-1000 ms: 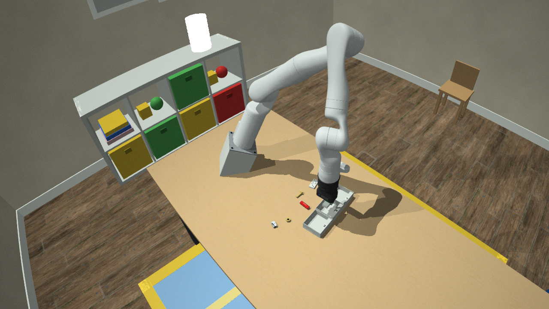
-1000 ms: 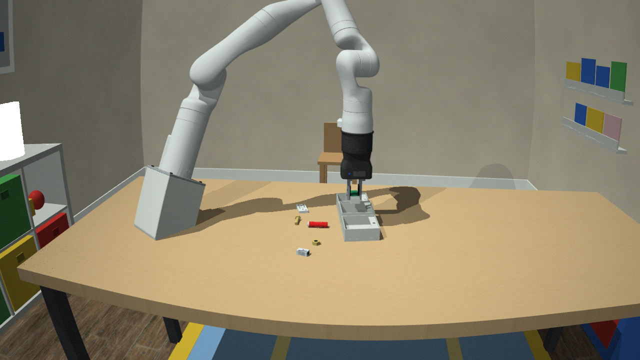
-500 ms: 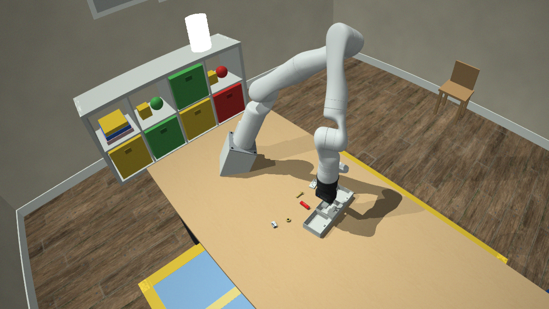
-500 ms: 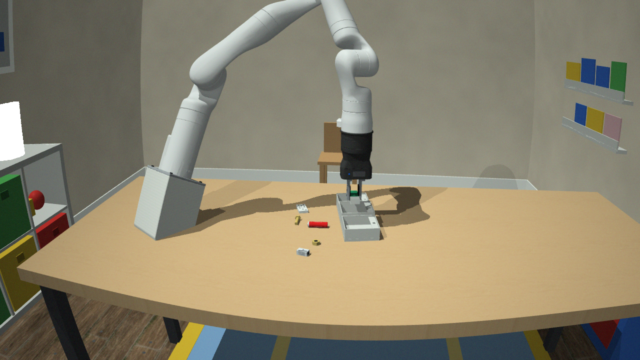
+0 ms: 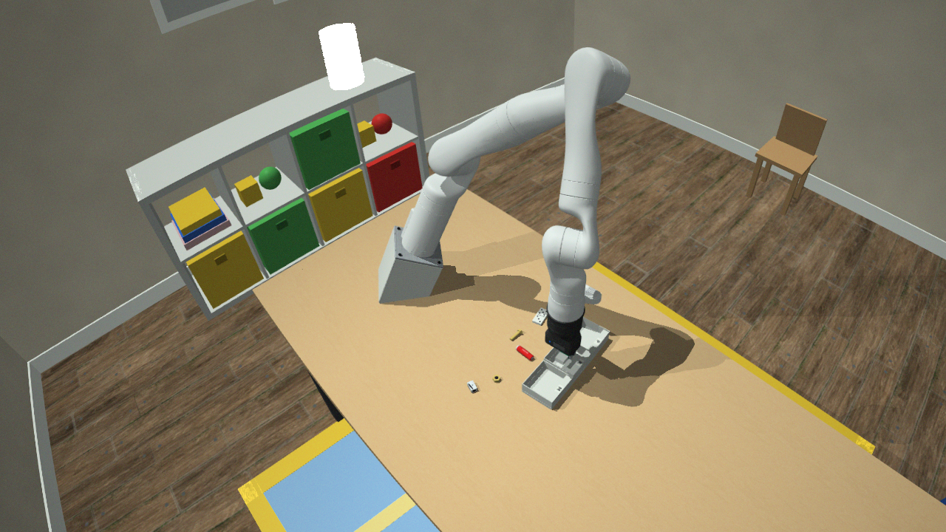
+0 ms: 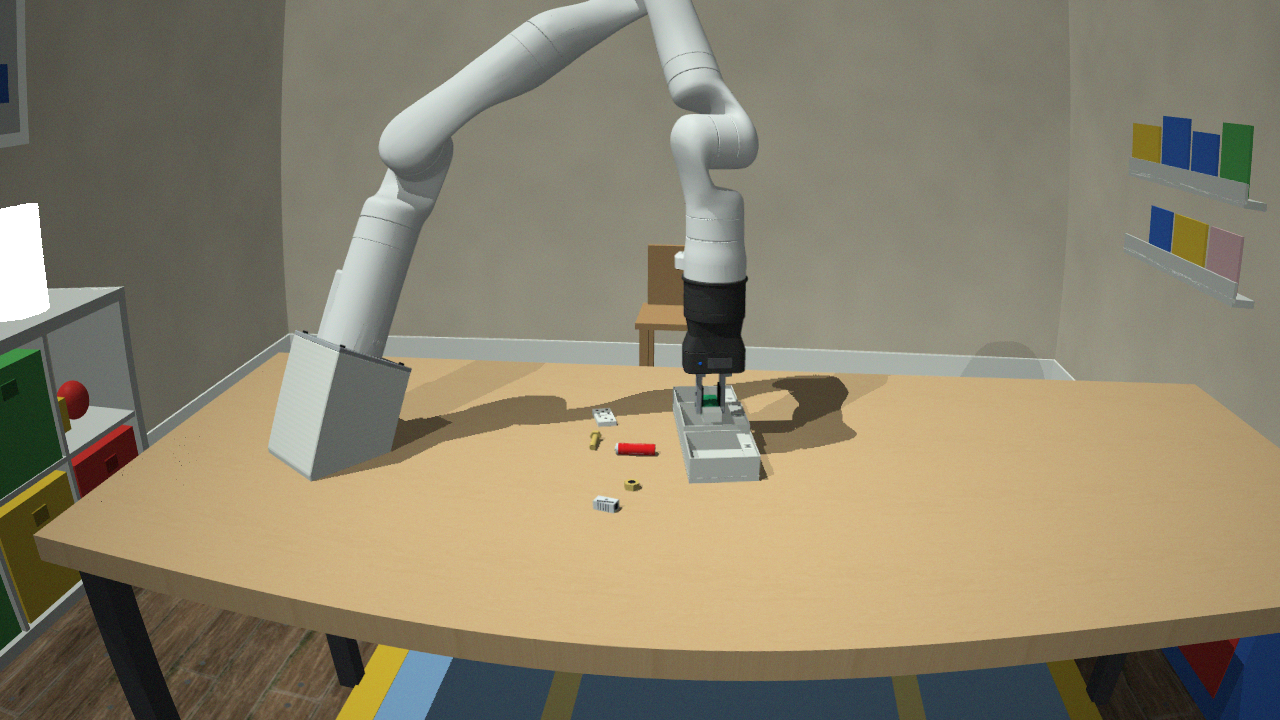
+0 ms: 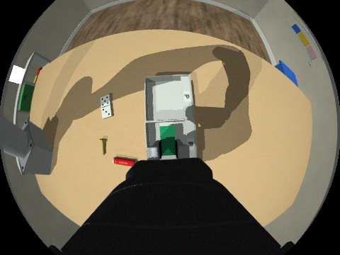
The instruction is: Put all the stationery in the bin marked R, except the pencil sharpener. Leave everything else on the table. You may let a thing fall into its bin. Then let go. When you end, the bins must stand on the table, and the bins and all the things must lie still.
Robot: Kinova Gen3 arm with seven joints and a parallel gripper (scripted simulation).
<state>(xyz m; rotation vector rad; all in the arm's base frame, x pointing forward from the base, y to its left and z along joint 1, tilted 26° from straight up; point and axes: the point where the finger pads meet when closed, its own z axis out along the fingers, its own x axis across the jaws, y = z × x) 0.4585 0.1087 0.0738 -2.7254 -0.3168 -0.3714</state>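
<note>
Right now the tray is 40 mm below my hand. The rest, counted from my hand: green eraser: 10 mm to the right, 10 mm below; brass bolt: 140 mm behind, 50 mm below, 40 mm to the right; red cylinder: 80 mm behind, 60 mm to the right, 50 mm below.
</note>
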